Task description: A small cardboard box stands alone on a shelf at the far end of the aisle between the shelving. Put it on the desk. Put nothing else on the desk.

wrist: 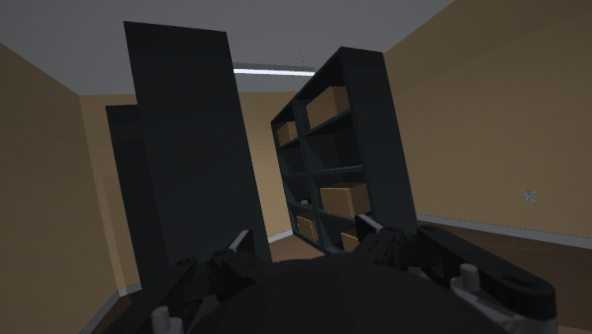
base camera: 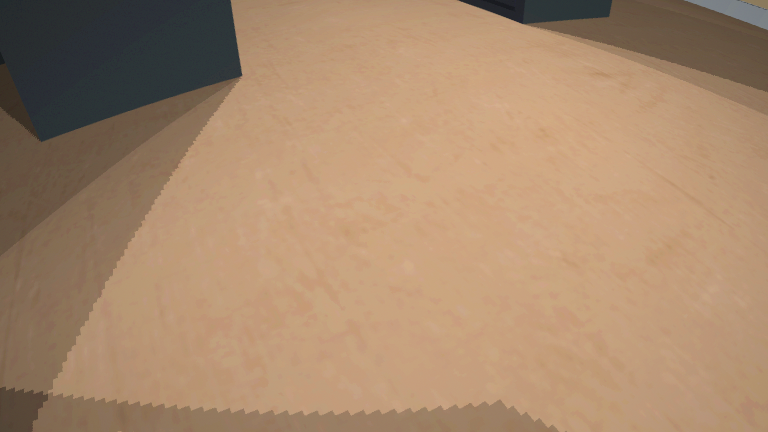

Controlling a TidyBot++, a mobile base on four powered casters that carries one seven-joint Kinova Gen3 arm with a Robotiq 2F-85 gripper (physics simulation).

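Frame: origin at the arm's base, x ahead, y left, z up, level; centimetres.
Where they show: gripper, fingertip midpoint: (wrist: 305, 234).
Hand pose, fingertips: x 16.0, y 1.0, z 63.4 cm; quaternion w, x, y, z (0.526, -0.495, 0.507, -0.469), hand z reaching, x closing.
Note:
After its pixels a point has its place.
A small cardboard box (wrist: 304, 202) {z 16.2, x 264.7, y 6.5 cm} shows as a tiny brown shape on a shelf in the far column of the right shelf unit (wrist: 387, 140) {z 75.4, x 148.8, y -72.1 cm}, in the wrist view. No other box shows in that compartment. My gripper (wrist: 305, 234) {z 63.4, x 16.0, y 1.0 cm} is open and empty, and the box is far beyond it. The aisle runs between this unit and the left shelf unit (wrist: 195, 140) {z 91.8, x 88.0, y 48.8 cm}. The desk does not show in either view.
Larger boxes (wrist: 327, 107) {z 116.5, x 166.3, y -33.6 cm} (wrist: 345, 200) {z 30.2, x 167.4, y -33.0 cm} (wrist: 286, 134) {z 117.1, x 257.2, y 12.1 cm} (wrist: 307, 226) {z -14.4, x 250.4, y 8.7 cm} stand in other compartments of the right unit. In the base view, a dark shelf base (base camera: 134, 53) {z -28.2, x 89.9, y 45.1 cm} stands at the upper left and another (base camera: 566, 8) {z -35.6, x 144.8, y -64.3 cm} at the upper right, with floor between them.

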